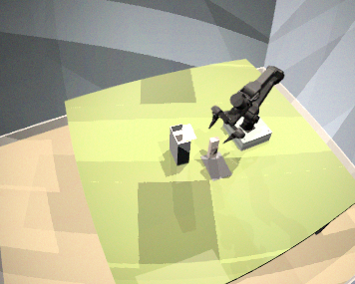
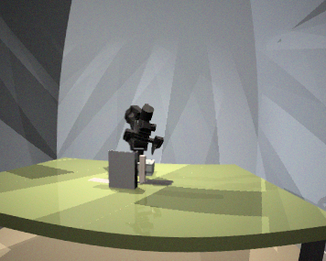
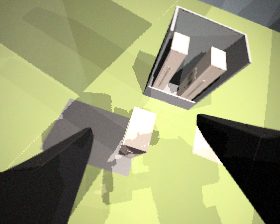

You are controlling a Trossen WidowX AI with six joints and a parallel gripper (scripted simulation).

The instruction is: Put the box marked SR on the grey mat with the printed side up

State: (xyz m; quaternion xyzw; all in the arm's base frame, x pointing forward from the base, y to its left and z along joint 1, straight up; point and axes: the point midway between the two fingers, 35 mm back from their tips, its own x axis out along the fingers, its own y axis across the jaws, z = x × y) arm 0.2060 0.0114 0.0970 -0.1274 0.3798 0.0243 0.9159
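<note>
The grey mat is 20 mm ahead of my gripper tip, 60 mm to the left of it and 140 mm below it. Round my gripper tip: white card 10 mm ahead, 190 mm to the right, 140 mm below.
</note>
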